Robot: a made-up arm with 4 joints.
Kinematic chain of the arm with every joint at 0, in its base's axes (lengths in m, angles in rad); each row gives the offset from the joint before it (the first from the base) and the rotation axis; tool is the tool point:
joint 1: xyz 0 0 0.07 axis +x
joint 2: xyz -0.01 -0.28 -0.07 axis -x
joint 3: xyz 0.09 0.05 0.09 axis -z
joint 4: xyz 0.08 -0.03 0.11 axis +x
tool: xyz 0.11 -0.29 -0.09
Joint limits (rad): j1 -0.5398..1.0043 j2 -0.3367..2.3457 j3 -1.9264..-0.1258 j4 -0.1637..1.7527
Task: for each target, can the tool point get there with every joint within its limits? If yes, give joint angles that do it. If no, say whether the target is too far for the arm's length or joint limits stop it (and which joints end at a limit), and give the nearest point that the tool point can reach.
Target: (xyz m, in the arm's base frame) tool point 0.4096 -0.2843 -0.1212
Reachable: yes | joints 0.5903 0.2017 -0.6385 0.1952
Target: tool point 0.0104 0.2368 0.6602
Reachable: no: joint limits stop it (at a limit: joint 1, joint 3, joint 4) | nearest point 0.3100 -0.0629 0.3644 | short by 0.517 m
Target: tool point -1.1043 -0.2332 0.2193
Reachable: no: too far | nearest point -0.0902 -0.1045 0.0481 | short by 1.036 m
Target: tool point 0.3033 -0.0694 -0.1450
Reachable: yes | joints 0.2053 0.3724 -1.3917 0.7051
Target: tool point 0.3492 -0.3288 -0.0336
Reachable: yes | joints 0.1044 0.9147 -0.5238 0.6383
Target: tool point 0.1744 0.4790 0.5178
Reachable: no: joint limits stop it (at a limit: joint 1, joint 2, joint 3, joint 4) | nearest point 0.3239 0.0920 0.2398 | short by 0.499 m
